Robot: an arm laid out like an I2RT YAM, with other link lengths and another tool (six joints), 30 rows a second.
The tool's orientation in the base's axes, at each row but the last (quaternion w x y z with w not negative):
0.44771, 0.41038, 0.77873, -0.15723
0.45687, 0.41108, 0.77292, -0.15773
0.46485, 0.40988, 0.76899, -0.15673
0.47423, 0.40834, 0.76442, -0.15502
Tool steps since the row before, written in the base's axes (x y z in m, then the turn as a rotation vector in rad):
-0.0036, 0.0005, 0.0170, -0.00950, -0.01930, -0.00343
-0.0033, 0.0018, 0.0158, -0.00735, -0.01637, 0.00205
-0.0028, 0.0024, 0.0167, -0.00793, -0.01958, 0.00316
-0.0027, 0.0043, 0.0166, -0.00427, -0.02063, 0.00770
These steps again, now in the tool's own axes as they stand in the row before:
-0.0129, -0.0004, -0.0117, -0.00429, -0.01967, 0.00831
-0.0115, 0.0006, -0.0114, -0.00796, -0.01548, 0.00481
-0.0123, 0.0016, -0.0118, -0.01032, -0.01775, 0.00589
-0.0115, 0.0031, -0.0126, -0.01548, -0.01490, 0.00646

